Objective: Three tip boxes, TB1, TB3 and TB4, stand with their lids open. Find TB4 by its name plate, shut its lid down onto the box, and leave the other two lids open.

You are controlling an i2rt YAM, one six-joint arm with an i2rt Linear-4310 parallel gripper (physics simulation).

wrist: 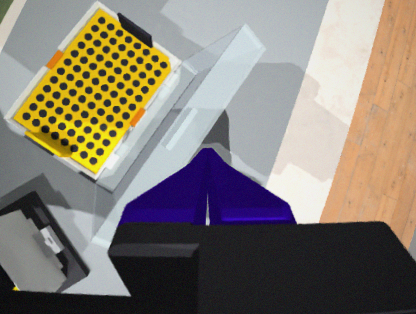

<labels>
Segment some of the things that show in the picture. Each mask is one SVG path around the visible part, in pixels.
My gripper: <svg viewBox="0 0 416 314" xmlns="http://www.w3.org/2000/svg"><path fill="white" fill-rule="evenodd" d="M0 280L0 314L416 314L416 261L387 223L367 221L297 224L291 207L286 201L226 164L213 148L201 149L188 165L125 206L107 254L131 296L13 290ZM207 193L210 225L206 225Z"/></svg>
A yellow perforated piece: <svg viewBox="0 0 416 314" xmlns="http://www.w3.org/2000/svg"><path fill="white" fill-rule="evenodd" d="M101 9L98 10L73 40L13 118L31 130L26 131L24 134L59 157L71 157L95 174L131 126L129 123L140 108L144 109L146 103L171 71L169 58L153 47L152 37L149 33L121 13L117 14L118 22Z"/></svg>
</labels>
